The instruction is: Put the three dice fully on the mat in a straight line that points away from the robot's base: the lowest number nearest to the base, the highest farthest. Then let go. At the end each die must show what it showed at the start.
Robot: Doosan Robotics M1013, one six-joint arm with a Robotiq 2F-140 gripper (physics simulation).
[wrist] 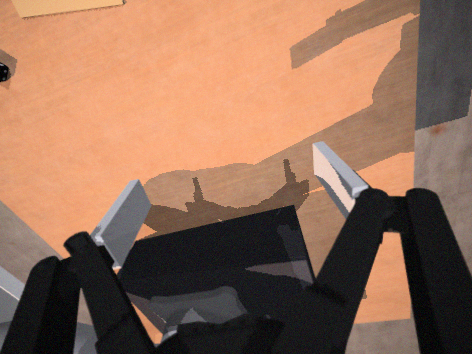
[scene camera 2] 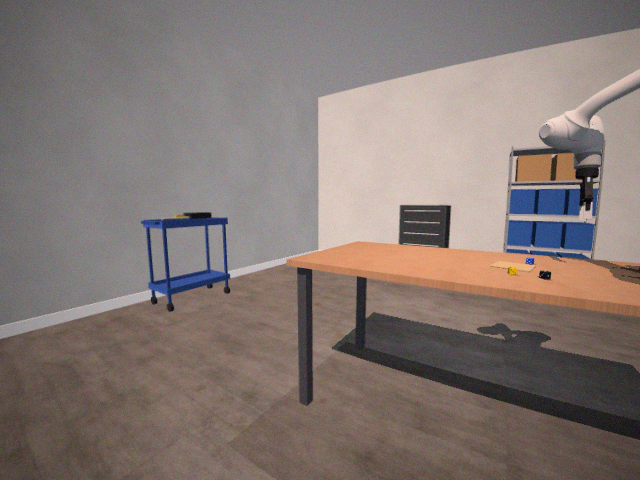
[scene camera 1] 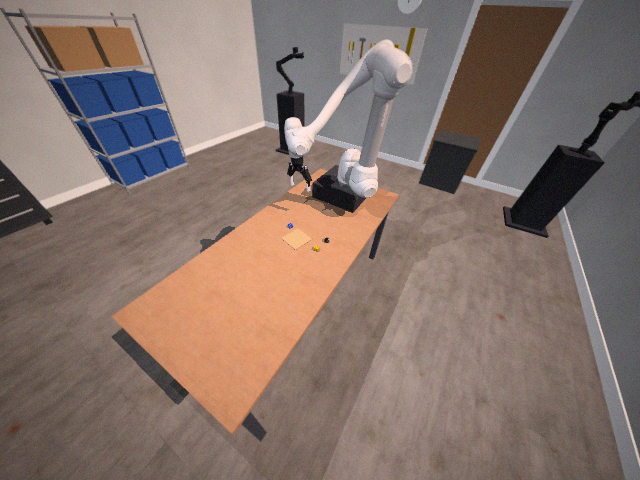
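Pixels of known places: gripper, fingertip midpoint: [wrist: 227,176] [scene camera 2: 584,220] [scene camera 1: 300,187]; arm's base at its link origin: [wrist: 210,318] [scene camera 1: 346,185].
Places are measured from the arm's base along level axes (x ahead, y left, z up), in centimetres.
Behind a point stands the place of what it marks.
Note:
A pale yellow square mat [scene camera 1: 296,239] @(z -10.9, x 60.3, y -7.3 cm) [scene camera 2: 498,266] @(z -10.9, x 65.2, y -2.9 cm) [wrist: 70,6] @(z -10.9, x 53.1, y -5.9 cm) lies on the table. A blue die [scene camera 1: 290,225] @(z -9.1, x 52.3, y -16.7 cm) [scene camera 2: 529,260] @(z -9.6, x 52.2, y -16.1 cm) lies off the mat, beside its far left corner in scene camera 1. A yellow die [scene camera 1: 316,249] @(z -9.5, x 62.9, y 8.4 cm) [scene camera 2: 512,270] @(z -9.6, x 61.9, y 9.1 cm) lies off the mat on its right side. A black die [scene camera 1: 326,240] @(z -9.3, x 53.2, y 10.2 cm) [scene camera 2: 544,275] @(z -9.9, x 52.5, y 11.3 cm) [wrist: 3,72] @(z -10.4, x 51.2, y 8.8 cm) lies near the yellow one, closer to the base, and is cut off by the left edge of the wrist view. The numbers on the dice are too small to read. My gripper [scene camera 1: 300,188] @(z 8.2, x 33.0, y -20.3 cm) [wrist: 227,176] @(z 8.2, x 33.0, y -20.3 cm) is open and empty, high above the table beside the base.
The wooden table [scene camera 1: 232,289] @(z -11.3, x 107.7, y -16.1 cm) [scene camera 2: 413,260] @(z -11.3, x 99.0, y -1.7 cm) carries the black base block [scene camera 1: 336,193] @(z -0.5, x 13.7, y -1.8 cm) [wrist: 215,235] @(z -7.5, x 13.5, y -6.8 cm) of the arm. The arm's shadow falls across the table near the base. A blue cart [scene camera 2: 186,223], a shelf rack and a drawer cabinet [scene camera 2: 424,225] stand away from the table.

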